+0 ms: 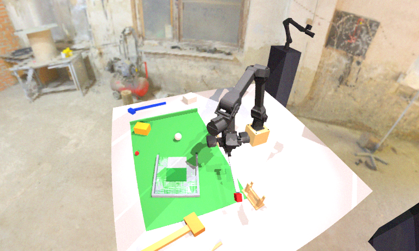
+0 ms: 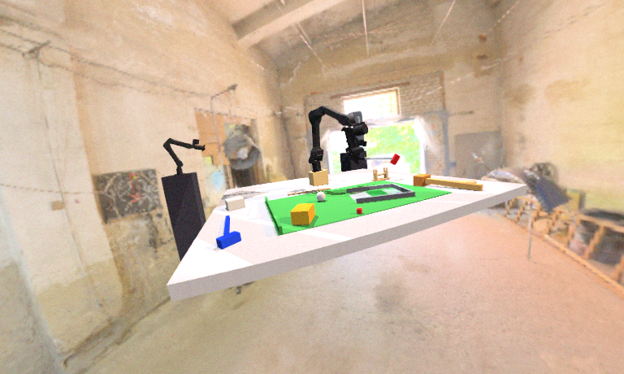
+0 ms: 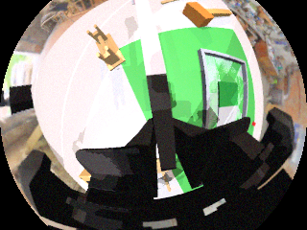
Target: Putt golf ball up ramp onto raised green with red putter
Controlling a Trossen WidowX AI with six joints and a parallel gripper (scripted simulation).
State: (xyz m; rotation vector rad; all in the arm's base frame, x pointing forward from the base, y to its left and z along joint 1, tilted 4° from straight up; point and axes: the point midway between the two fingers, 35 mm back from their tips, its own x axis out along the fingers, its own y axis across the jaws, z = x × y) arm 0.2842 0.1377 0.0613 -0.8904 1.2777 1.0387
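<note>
Now: the red putter 110 mm to the left of my gripper tip, 30 mm ahead of it and 20 mm above it. From my gripper tip the other things lie so: small red cube 410 mm ahead, 280 mm to the right, 120 mm below; wooden rack 200 mm to the left, 100 mm below, 40 mm behind; white golf ball 310 mm to the right, 150 mm ahead, 110 mm below.
</note>
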